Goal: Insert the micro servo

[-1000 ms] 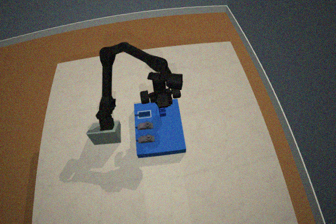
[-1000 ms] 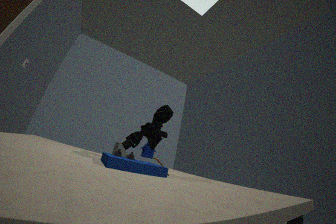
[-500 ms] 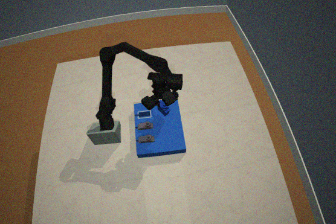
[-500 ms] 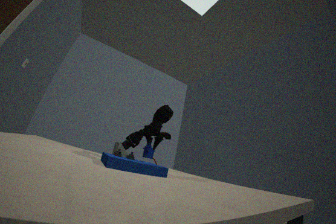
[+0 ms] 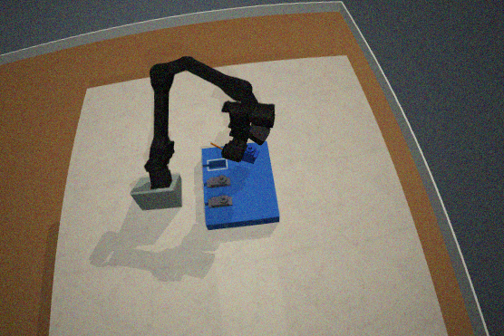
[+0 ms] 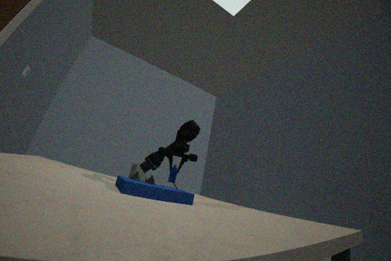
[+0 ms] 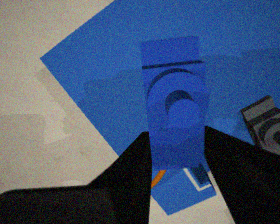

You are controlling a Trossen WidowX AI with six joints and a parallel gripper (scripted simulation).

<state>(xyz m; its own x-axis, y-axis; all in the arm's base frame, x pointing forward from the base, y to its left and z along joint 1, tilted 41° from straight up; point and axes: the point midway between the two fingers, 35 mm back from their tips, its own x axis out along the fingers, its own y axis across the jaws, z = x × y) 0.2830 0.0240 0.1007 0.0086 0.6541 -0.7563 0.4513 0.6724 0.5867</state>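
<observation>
Right now my gripper tip is 1 cm short of the blue deck, 7 cm to the left of it and 10 cm above it.
</observation>
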